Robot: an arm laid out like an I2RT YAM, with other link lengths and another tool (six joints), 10 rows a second.
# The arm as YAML. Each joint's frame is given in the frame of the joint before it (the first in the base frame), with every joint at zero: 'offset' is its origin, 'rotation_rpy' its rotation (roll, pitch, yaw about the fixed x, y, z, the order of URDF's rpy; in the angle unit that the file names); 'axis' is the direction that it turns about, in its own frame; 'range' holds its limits. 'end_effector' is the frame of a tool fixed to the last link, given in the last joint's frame.
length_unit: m
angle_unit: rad
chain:
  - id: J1
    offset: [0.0, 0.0, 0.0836]
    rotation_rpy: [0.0, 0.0, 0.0]
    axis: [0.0, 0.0, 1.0]
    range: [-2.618, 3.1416]
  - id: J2
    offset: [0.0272, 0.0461, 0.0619]
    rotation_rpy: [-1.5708, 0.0, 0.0]
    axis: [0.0, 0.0, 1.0]
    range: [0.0, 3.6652]
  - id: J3
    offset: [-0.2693, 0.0, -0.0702]
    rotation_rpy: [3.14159, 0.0, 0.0]
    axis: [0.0, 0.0, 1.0]
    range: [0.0, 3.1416]
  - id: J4
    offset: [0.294, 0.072, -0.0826]
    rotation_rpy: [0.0, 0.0, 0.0]
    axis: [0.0, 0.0, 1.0]
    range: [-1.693, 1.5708]
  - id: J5
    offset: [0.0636, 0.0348, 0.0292]
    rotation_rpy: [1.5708, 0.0, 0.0]
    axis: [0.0, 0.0, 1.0]
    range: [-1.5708, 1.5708]
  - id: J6
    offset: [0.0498, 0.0, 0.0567]
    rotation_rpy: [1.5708, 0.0, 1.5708]
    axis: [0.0, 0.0, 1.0]
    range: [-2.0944, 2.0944]
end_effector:
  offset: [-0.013, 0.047, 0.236]
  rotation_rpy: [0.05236, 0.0, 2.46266]
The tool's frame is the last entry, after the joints.
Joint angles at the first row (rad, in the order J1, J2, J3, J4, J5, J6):
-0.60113 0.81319 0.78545 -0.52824 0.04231 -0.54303
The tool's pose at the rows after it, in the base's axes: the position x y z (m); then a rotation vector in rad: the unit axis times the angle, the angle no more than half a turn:
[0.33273, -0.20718, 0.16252, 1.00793, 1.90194, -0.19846]
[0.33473, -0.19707, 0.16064, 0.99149, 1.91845, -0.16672]
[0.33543, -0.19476, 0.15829, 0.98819, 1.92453, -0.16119]
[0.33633, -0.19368, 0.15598, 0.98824, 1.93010, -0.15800]
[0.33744, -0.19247, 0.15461, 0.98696, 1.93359, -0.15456]
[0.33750, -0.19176, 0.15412, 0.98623, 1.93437, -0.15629]
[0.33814, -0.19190, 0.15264, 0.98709, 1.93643, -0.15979]
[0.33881, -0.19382, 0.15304, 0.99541, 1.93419, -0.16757]
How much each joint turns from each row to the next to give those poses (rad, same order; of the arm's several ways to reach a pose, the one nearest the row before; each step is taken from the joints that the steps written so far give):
0.00439 -0.02573 -0.00608 -0.02170 -0.04029 0.00078
0.00454 -0.00859 -0.00165 -0.01523 -0.02714 -0.00073
0.00410 0.00040 -0.00420 0.00047 -0.00248 0.00025
0.00345 0.00538 -0.00149 0.00181 -0.00001 0.00123
0.00400 0.00369 -0.00101 0.00208 -0.00001 0.00154
0.00541 -0.00084 -0.00173 0.00060 0.00539 0.00155
0.00594 0.00476 -0.00154 0.00422 0.00755 0.00171
0.00661 0.01034 0.00629 0.00261 0.01448 0.00656

